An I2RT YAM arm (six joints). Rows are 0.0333 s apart.
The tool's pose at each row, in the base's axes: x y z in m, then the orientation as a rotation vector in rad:
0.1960 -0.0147 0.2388 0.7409 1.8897 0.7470
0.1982 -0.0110 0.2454 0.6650 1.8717 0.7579
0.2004 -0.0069 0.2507 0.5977 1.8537 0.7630
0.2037 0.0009 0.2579 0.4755 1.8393 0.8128
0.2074 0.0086 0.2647 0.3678 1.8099 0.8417
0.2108 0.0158 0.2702 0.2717 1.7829 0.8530
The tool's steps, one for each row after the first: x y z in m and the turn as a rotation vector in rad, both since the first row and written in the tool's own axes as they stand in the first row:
-0.0016 0.0077 0.0002 -0.0485 -0.0050 -0.0472
-0.0022 0.0147 0.0010 -0.0899 -0.0118 -0.0912
-0.0015 0.0256 0.0028 -0.1792 0.0128 -0.1524
-0.0007 0.0363 0.0051 -0.2571 0.0173 -0.2122
0.0004 0.0456 0.0074 -0.3190 0.0169 -0.2725

